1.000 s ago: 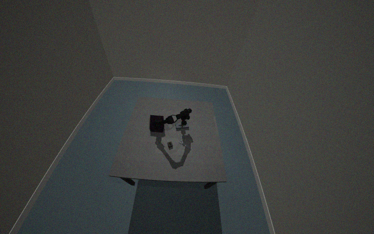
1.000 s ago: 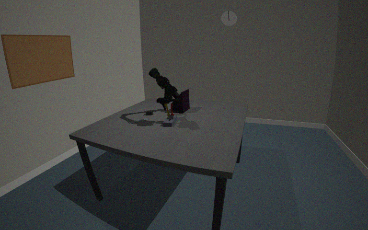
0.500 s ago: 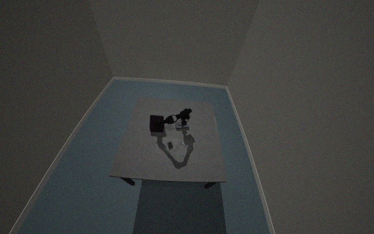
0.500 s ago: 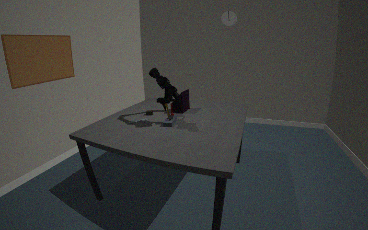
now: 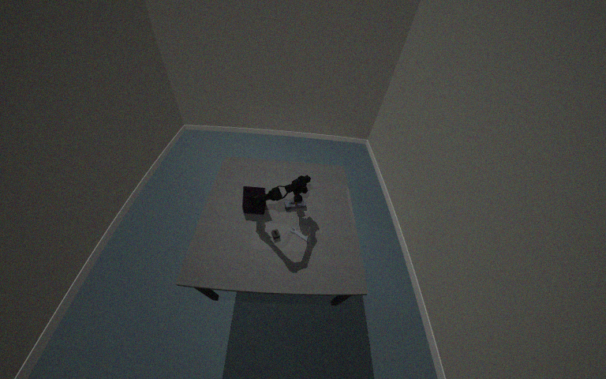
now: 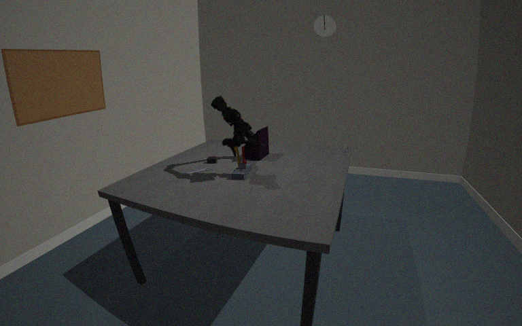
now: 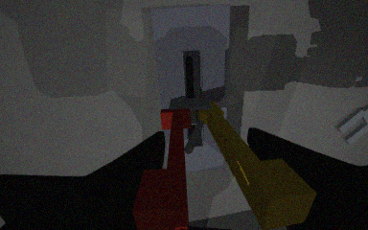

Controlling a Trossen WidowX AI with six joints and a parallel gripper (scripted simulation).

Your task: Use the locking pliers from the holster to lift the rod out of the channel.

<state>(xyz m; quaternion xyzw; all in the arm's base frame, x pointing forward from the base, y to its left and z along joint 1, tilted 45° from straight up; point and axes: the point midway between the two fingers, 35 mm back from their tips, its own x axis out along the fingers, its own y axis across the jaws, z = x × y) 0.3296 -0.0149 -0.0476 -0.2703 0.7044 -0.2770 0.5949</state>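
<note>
Right now my gripper tip is 8 cm above the channel block. The rest, counted from my gripper tip: yellow handle: 1 cm to the right; holster block: 18 cm behind, 27 cm to the right, 9 cm below.
</note>
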